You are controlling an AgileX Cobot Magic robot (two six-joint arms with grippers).
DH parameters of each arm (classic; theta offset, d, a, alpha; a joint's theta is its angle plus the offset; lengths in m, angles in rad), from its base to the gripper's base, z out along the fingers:
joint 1: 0 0.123 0 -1.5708
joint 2: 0.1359 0 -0.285 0
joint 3: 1.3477 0 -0.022 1.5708
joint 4: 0 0.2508 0 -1.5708
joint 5: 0 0 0.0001 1.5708
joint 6: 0 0.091 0 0
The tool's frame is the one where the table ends.
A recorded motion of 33 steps. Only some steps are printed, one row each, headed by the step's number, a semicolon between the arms.
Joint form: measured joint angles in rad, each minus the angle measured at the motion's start. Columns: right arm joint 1, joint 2, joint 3, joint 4, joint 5, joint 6; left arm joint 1, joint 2, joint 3, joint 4, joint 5, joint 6.
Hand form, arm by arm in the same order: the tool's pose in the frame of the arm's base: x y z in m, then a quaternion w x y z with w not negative. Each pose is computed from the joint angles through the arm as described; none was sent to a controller.
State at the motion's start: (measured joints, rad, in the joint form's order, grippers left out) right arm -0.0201 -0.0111 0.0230 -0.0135 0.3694 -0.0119; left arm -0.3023 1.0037 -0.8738 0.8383 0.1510 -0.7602
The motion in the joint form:
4: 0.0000 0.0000 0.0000 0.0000 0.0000 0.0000; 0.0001 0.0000 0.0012 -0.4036 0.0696 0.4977
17: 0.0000 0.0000 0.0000 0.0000 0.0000 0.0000; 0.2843 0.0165 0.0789 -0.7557 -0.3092 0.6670
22: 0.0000 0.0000 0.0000 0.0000 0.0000 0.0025; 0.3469 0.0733 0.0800 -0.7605 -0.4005 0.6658
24: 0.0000 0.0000 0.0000 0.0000 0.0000 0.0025; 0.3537 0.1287 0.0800 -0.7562 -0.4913 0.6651
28: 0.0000 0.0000 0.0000 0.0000 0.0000 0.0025; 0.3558 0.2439 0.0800 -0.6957 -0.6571 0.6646
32: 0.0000 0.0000 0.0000 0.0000 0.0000 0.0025; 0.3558 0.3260 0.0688 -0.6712 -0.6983 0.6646
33: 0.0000 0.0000 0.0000 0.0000 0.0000 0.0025; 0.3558 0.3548 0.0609 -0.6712 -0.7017 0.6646
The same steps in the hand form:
4: 0.0527 -0.0015 0.1728 0.59569 -0.00031 0.80307 -0.01524; 0.2128 -0.0575 0.3709 0.61596 0.15380 0.77259 -0.00653
17: 0.0527 -0.0015 0.1728 0.59569 -0.00031 0.80307 -0.01524; 0.2275 -0.0053 0.3728 0.71383 0.00687 0.70012 -0.01513
22: 0.0527 -0.0015 0.1728 0.59571 0.00069 0.80307 -0.01450; 0.2411 0.0090 0.3674 0.72551 -0.01492 0.68805 0.00268
24: 0.0527 -0.0015 0.1728 0.59571 0.00069 0.80307 -0.01450; 0.2539 0.0106 0.3619 0.73745 -0.01324 0.67526 0.00318
28: 0.0527 -0.0015 0.1728 0.59571 0.00069 0.80307 -0.01450; 0.2789 0.0087 0.3458 0.75310 0.01801 0.65761 0.00851
32: 0.0527 -0.0015 0.1728 0.59571 0.00069 0.80307 -0.01450; 0.2968 0.0080 0.3294 0.74259 0.03015 0.66902 0.00847
33: 0.0527 -0.0015 0.1728 0.59571 0.00069 0.80307 -0.01450; 0.3032 0.0083 0.3236 0.73672 0.02996 0.67549 0.00762

